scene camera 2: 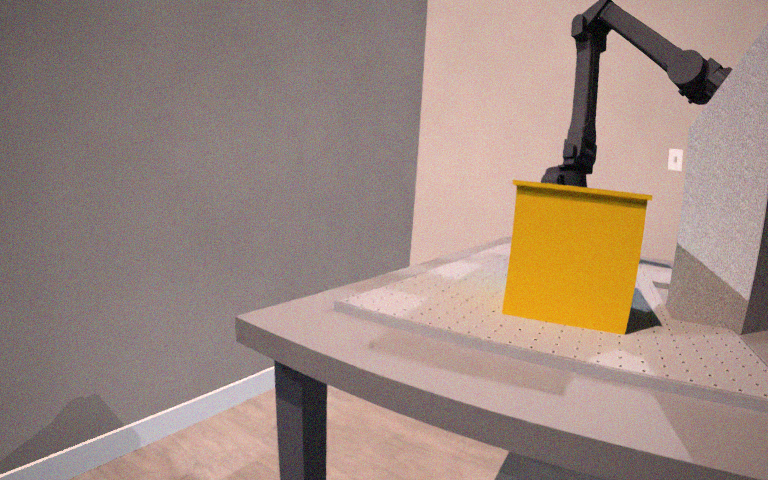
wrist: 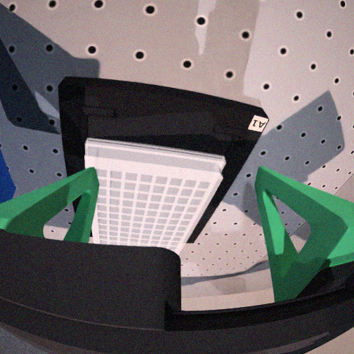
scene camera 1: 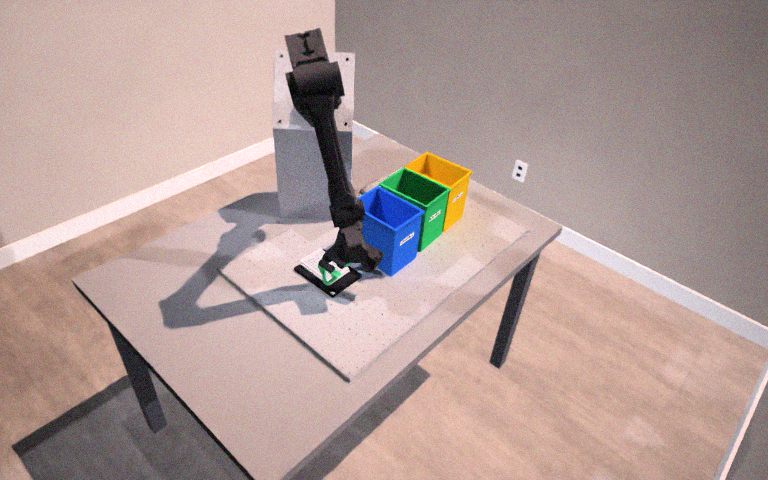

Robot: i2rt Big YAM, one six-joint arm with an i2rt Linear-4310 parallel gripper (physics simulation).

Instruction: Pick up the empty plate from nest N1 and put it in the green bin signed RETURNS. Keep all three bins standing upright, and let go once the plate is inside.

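Places are measured from the arm's base along level axes (x ahead, y left, z up), in millimetres.
Where they show: gripper, fingertip midpoint: (scene camera 1: 335, 275); arm's base at its link origin: (scene camera 2: 745, 105).
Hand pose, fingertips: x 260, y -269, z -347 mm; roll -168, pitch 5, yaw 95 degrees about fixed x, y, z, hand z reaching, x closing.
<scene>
Each offset is from my fingertips to the centre of the thing. "spot": to the spot under its first point. Level surfaces: height alone.
The white gridded plate {dx -55, dy +21, dz -9 mm} (scene camera 1: 311, 260) (wrist: 155, 200) lies over the black nest {dx -39, dy +17, dz -22 mm} (scene camera 1: 335, 289) (wrist: 165, 112), off its middle, with a wide black strip bare on the far side in the wrist view. Its near end is hidden by the gripper body. I cannot tell whether it sits flat. A label on the nest's corner reads A1. My gripper (scene camera 1: 333, 271) (wrist: 176, 175) is open and empty. Its green fingers stand on either side of the plate, the left one close to it, the right one clearly apart. The green bin {spot: dx +142, dy +323, dz +39 mm} (scene camera 1: 433, 226) stands upright; its sign is too blurred to read.
The blue bin {dx +44, dy +188, dz +61 mm} (scene camera 1: 396, 249) (wrist: 6, 182) stands upright between the nest and the green bin, close to the gripper. The yellow bin {dx +70, dy +463, dz +61 mm} (scene camera 1: 456, 210) (scene camera 2: 572, 260) stands upright beyond the green one. All stand on the perforated board {dz -30 mm} (scene camera 1: 362, 339) (scene camera 2: 453, 316). The grey pedestal (scene camera 1: 305, 169) (scene camera 2: 719, 198) is behind.
</scene>
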